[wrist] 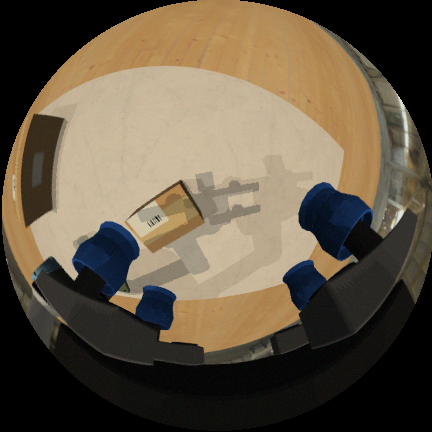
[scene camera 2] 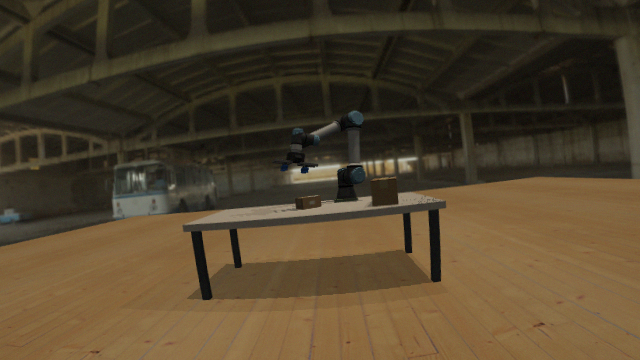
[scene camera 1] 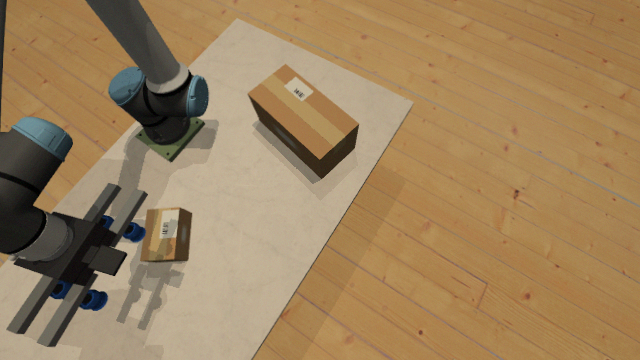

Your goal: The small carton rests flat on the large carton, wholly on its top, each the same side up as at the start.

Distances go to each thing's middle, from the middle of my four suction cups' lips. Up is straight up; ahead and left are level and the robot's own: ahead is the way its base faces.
The small carton point(scene camera 1: 167, 239) lies 230 mm below my suction cup, 60 mm behind it and 50 mm to the left of it. Round my suction cup: large carton point(scene camera 1: 315, 129): 580 mm to the left, 190 mm below, 30 mm behind.
